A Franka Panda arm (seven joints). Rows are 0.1 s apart.
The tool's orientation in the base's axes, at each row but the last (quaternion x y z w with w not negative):
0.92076, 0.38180, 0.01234, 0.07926
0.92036, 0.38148, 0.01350, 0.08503
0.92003, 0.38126, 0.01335, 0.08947
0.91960, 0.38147, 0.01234, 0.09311
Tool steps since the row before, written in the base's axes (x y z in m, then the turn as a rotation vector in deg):
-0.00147, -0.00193, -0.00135, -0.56, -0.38, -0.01
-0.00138, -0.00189, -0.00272, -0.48, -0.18, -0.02
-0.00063, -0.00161, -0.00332, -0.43, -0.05, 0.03
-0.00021, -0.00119, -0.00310, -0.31, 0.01, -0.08
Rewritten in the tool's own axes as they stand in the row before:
-0.00235, 0.00010, 0.00147, -0.66, -0.13, 0.02
-0.00220, -0.00011, 0.00283, -0.47, -0.21, 0.00
-0.00144, 0.00010, 0.00346, -0.34, -0.26, -0.06
-0.00084, 0.00012, 0.00322, -0.21, -0.24, 0.05

